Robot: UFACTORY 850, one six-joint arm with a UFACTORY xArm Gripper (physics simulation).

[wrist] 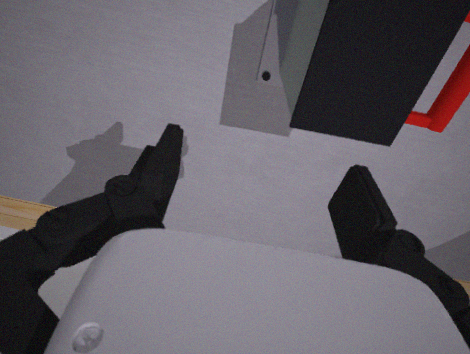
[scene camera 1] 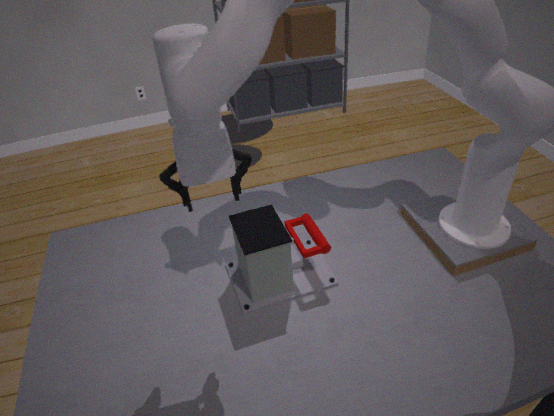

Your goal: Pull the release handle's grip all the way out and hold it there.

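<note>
The release handle's red grip (scene camera 1: pixel 318 234) (wrist: pixel 452 92) is a rectangular loop on the right side of a pale green box (scene camera 1: pixel 270 272) (wrist: pixel 306 60) with a black top (scene camera 1: pixel 260 228) (wrist: pixel 375 70). The box stands upright on a light base plate (scene camera 1: pixel 320 278). In the wrist view part of the red grip is cut off at the right edge. My gripper (scene camera 1: pixel 214 204) (wrist: pixel 262 168) is wide open and empty. It hangs above the table, behind and left of the box in the scene view, apart from the box and the grip, with its fingers pointing down.
The box and plate stand on a grey table top (scene camera 1: pixel 390 340) (wrist: pixel 100 60). The arm's base sits on a wood-edged board (scene camera 1: pixel 430 240) at the right. A shelf rack (scene camera 1: pixel 345 75) with boxes stands by the far wall. Black bolt heads show at the plate's corners.
</note>
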